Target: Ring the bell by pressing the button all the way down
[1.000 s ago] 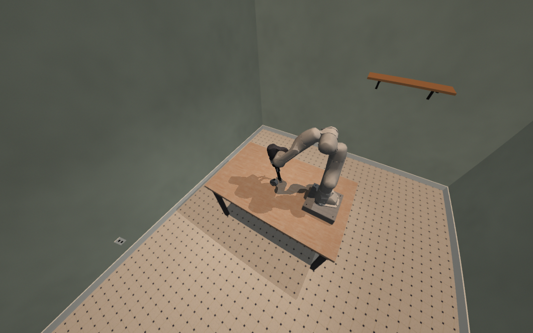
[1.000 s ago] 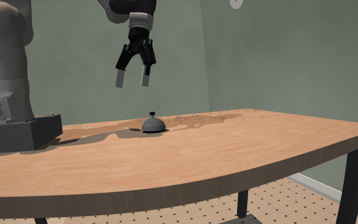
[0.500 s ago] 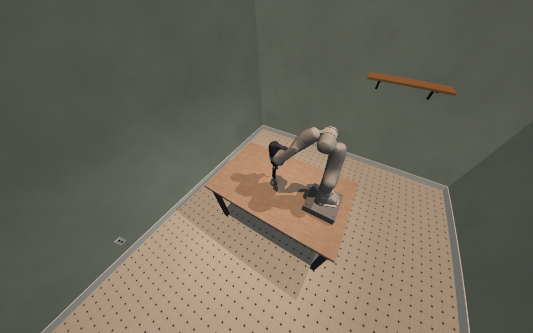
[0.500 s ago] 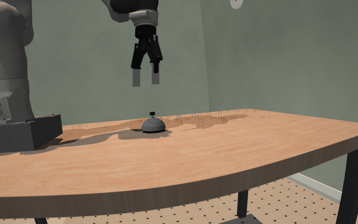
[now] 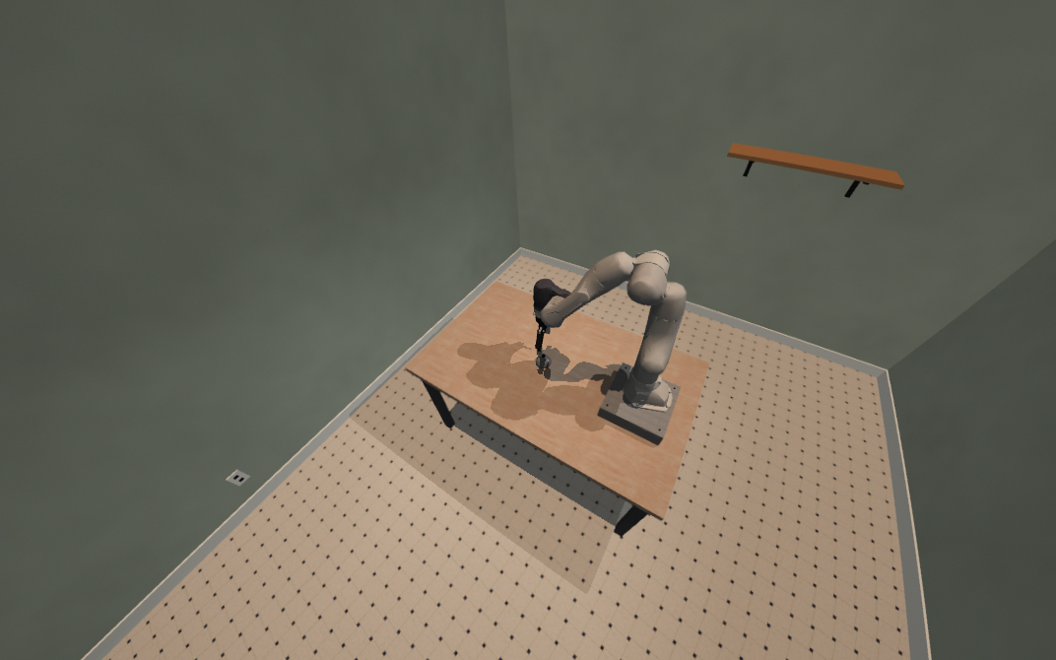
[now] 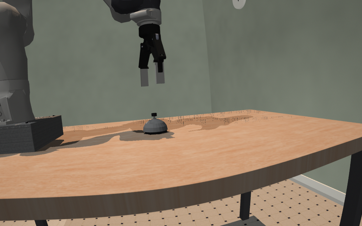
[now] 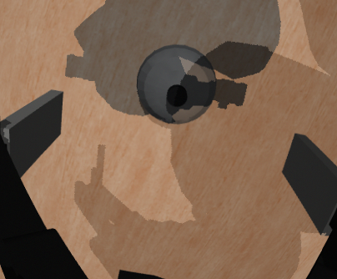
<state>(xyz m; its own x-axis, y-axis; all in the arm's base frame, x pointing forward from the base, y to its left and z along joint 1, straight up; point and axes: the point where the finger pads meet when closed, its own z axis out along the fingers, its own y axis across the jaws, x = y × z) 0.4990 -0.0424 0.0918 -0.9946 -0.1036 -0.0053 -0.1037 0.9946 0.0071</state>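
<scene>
Now: hand 12 cm above the button. Round my hand: bell 13 cm below.
</scene>
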